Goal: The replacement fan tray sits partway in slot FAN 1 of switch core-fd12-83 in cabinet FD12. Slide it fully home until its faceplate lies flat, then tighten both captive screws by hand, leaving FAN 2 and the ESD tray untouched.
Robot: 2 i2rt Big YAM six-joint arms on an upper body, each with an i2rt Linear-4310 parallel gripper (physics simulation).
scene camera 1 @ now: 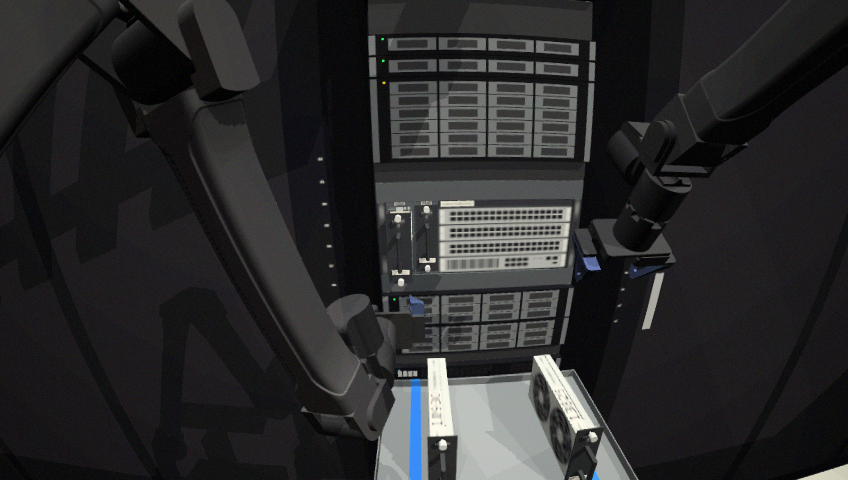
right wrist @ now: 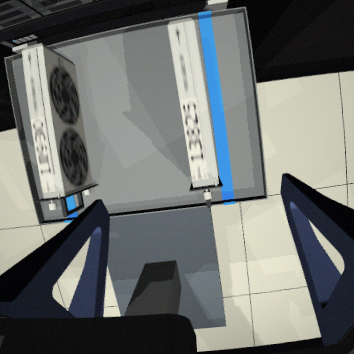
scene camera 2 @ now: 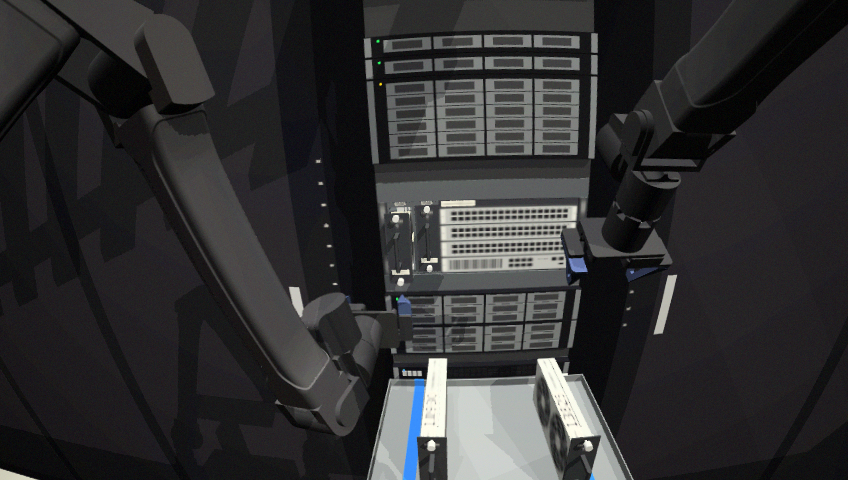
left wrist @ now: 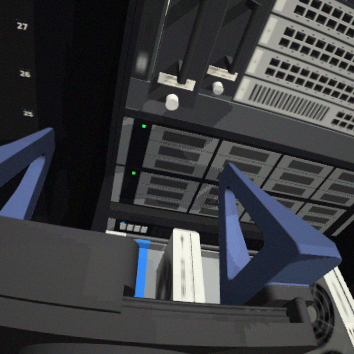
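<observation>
The FAN 1 tray (scene camera 1: 405, 246) (scene camera 2: 404, 246) sits in the left slot of the switch, its black faceplate standing proud of FAN 2 (scene camera 1: 418, 237) (scene camera 2: 419, 237). Its white upper screw (scene camera 1: 397, 218) (scene camera 2: 395, 218) and lower screw (scene camera 1: 400, 281) (scene camera 2: 400, 281) (left wrist: 172, 102) show. My left gripper (scene camera 2: 376, 300) (left wrist: 141, 154) is open and empty, below FAN 1 and in front of the lower drive unit; my arm hides one finger in scene camera 1. My right gripper (scene camera 1: 609, 274) (scene camera 2: 602, 276) (right wrist: 190, 194) is open and empty beside the switch's right edge.
The grey ESD tray (scene camera 1: 490, 416) (scene camera 2: 487, 416) (right wrist: 135, 130) stands low in front of the cabinet. On it stand two loose fan trays, one at left (scene camera 1: 439, 398) (scene camera 2: 435, 398) and one at right (scene camera 1: 562, 404) (scene camera 2: 564, 404). My left forearm (scene camera 1: 255, 267) slants down beside the rack.
</observation>
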